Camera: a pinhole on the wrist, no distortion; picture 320 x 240 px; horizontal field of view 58.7 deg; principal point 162.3 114.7 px. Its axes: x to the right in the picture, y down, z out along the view. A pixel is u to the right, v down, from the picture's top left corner.
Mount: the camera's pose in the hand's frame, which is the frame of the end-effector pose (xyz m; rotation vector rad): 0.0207 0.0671 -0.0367 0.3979 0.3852 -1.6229
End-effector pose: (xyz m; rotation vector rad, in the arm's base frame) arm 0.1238 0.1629 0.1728 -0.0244 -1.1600 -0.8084
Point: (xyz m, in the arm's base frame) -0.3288 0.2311 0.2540
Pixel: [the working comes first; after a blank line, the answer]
In the camera's frame: 0.0035 -0.0474 0.5267

164.2 89.1
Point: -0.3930 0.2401 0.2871
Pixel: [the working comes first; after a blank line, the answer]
In the camera's frame: -0.0147 -0.0347 0.5960

155.3 98.1
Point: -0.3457 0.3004 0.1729
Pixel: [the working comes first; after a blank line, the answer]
In the camera's frame: 0.0004 -0.1552 0.5315

162.5 31.6
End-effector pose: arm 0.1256 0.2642 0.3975 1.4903 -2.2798 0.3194
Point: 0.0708 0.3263 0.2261
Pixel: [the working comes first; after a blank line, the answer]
In the camera's frame: -0.0764 -0.1309 0.1573

outside the picture
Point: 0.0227 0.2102 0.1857
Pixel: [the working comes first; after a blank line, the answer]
In the camera's frame: -0.1240 -0.0375 0.2377

13.9 69.8
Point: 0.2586 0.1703 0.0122
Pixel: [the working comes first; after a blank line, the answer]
In the camera's frame: 0.0350 -0.1463 0.4618

183.9 24.6
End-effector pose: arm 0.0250 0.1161 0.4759 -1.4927 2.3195 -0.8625
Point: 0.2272 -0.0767 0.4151
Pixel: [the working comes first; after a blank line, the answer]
In the camera's frame: 0.0848 0.0718 0.3337

234.6 176.0
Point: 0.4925 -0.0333 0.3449
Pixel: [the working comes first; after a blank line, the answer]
In the camera's frame: 0.1400 -0.0813 0.5589

233.5 73.3
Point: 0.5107 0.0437 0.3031
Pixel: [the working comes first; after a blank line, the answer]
In the camera's frame: 0.1087 -0.1651 0.5589

217.6 30.6
